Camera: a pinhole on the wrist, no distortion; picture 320 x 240 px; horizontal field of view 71.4 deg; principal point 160.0 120.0 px. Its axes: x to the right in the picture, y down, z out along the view. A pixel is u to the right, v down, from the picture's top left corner.
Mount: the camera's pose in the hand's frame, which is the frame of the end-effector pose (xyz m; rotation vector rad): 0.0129 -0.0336 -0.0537 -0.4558 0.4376 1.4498
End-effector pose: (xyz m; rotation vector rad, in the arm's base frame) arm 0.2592 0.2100 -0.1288 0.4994 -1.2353 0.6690
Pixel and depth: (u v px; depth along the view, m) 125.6 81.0 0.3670
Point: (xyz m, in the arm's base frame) -0.0046 0.1122 0.0200
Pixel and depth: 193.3 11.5 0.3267
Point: 0.0325 0.2340 0.0945
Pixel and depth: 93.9 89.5 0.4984
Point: -0.1114 0.0002 0.0610
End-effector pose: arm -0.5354 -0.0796 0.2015 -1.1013 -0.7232 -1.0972
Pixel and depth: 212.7 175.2 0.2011
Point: -0.4289 0.0203 0.1631
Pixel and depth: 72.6 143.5 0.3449
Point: -0.4881 0.2236 0.2607
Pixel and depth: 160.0 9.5 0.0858
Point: -0.5062 -0.0786 0.2544
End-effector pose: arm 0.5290 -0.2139 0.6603 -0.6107 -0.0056 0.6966
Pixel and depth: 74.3 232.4 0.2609
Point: 0.3699 -0.1550 0.8446
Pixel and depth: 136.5 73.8 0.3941
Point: 0.4571 0.0867 0.8171
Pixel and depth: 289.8 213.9 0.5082
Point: 0.0498 0.0920 0.5959
